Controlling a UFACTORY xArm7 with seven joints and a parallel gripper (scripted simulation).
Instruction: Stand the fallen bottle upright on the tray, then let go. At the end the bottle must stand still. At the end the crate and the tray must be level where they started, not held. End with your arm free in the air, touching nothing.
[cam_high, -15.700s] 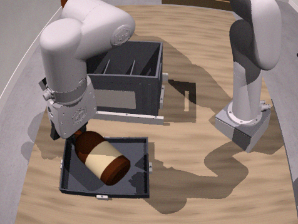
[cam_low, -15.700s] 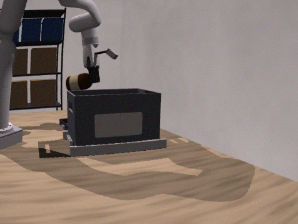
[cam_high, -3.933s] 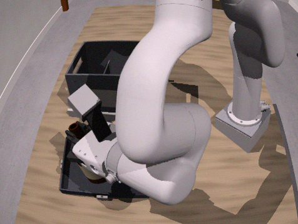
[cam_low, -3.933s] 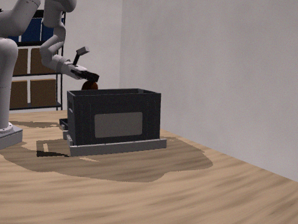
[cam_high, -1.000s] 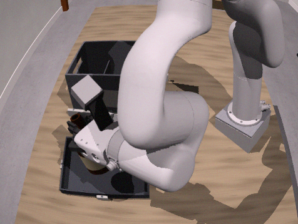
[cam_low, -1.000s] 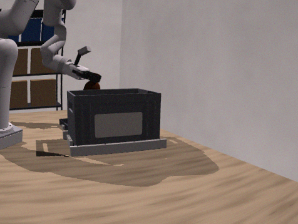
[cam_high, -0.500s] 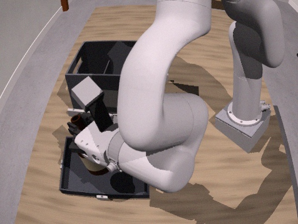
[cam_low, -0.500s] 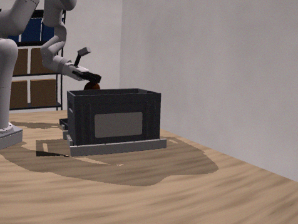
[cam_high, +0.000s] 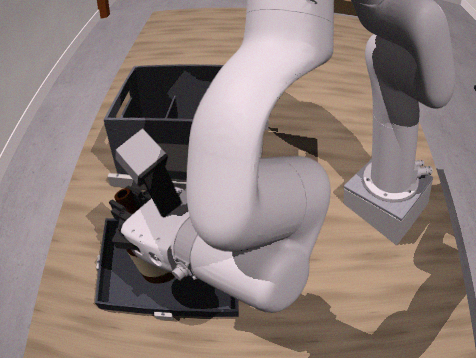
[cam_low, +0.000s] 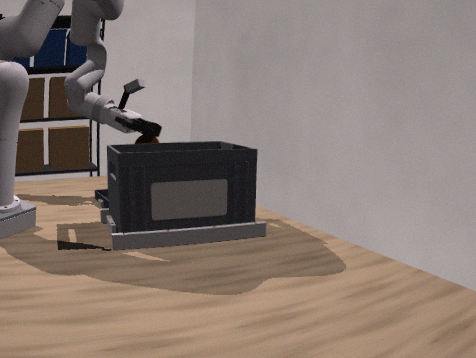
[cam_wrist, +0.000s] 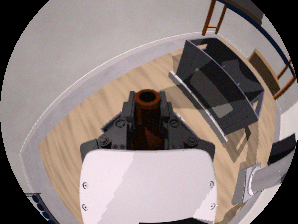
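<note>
The brown bottle is 10 mm behind my hand, 10 mm to the left of it and 50 mm below it. Round my hand: dark crate (50 mm behind, 290 mm to the right, 110 mm below); then tray (20 mm behind, 10 mm to the right, 180 mm below).
</note>
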